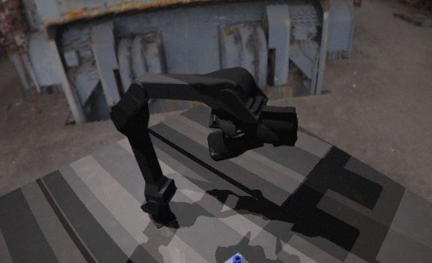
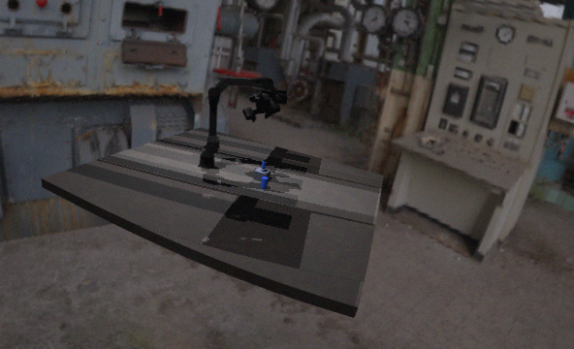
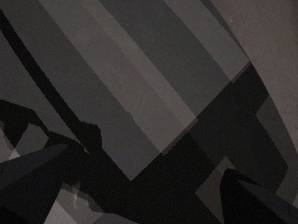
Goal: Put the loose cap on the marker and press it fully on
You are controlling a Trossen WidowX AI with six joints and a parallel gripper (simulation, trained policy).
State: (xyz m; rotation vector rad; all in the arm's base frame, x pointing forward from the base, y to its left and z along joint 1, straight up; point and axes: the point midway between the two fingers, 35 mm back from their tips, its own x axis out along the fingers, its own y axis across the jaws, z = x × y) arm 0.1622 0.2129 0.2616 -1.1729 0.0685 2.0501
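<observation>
My gripper tip is 180 mm short of the blue cap, 280 mm to the left of it and 210 mm above it. From my gripper tip the other things lie so: grey holder block (130 mm ahead, 180 mm to the right, 220 mm below).
</observation>
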